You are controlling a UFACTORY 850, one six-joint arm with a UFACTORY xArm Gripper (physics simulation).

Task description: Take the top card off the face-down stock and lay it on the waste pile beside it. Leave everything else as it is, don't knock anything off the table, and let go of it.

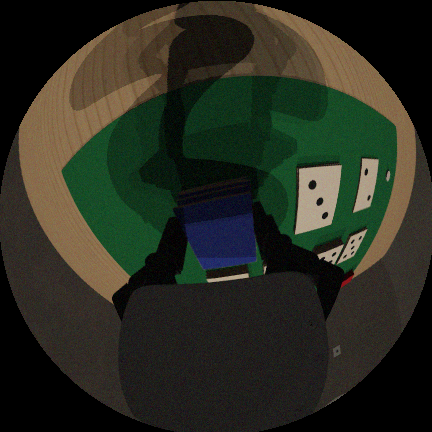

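Note:
My gripper (pixel 216 221) is shut on the top card (pixel 220 237) of the face-down stock, with one dark finger at each side edge. The card's blue back faces up. Brown edges of the stock (pixel 215 191) show just beyond the card's far edge; the rest of the stock is hidden under it. Any gap between the held card and the stock is hard to judge. A white face-up card with three black dots (pixel 319 201) lies to the right of the stock, apart from it; it looks like the top of the waste pile.
More face-up cards lie at the right: a two-dot card (pixel 366 185), a many-dot card (pixel 352 246) and a partly hidden card (pixel 330 254). A white card edge (pixel 227 277) shows near the gripper body. A small white disc (pixel 388 175) and a red object (pixel 347 279) are near the green mat's (pixel 350 120) right edge.

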